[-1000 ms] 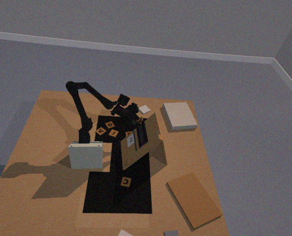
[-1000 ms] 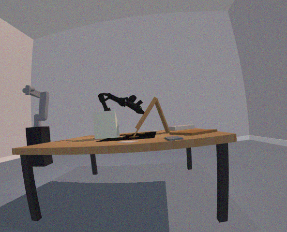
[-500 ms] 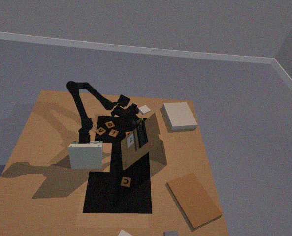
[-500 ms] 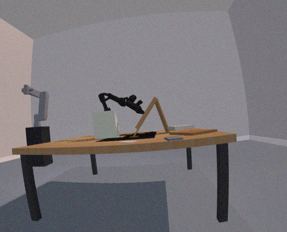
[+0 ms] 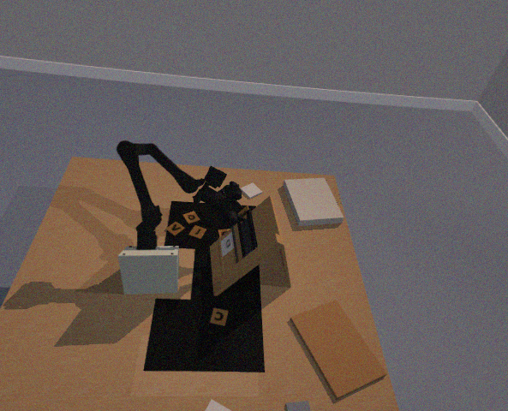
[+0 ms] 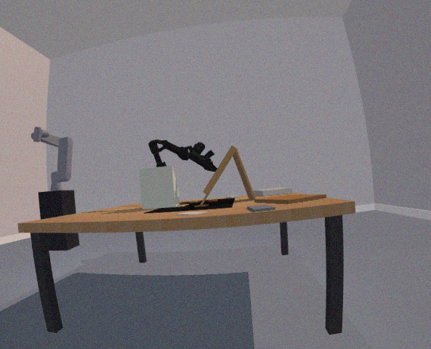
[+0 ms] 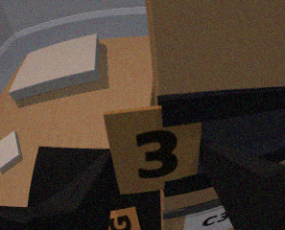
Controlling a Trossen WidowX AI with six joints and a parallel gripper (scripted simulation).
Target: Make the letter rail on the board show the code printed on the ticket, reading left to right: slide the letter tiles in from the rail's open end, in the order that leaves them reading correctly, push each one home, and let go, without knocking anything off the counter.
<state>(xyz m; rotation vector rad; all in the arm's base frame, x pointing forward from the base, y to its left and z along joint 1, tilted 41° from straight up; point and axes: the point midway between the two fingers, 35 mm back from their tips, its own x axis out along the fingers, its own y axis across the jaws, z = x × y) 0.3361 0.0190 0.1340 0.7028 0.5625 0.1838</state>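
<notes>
The white ticket lies 60 mm behind my gripper tip, 70 mm to the right of it and 90 mm below it. The rest, counted from my gripper tip: letter tile (50 mm behind, 60 mm to the left, 180 mm below); then black mat (170 mm behind, 130 mm to the right, 180 mm below); then small white pad (100 mm ahead, 330 mm to the left, 180 mm below).
</notes>
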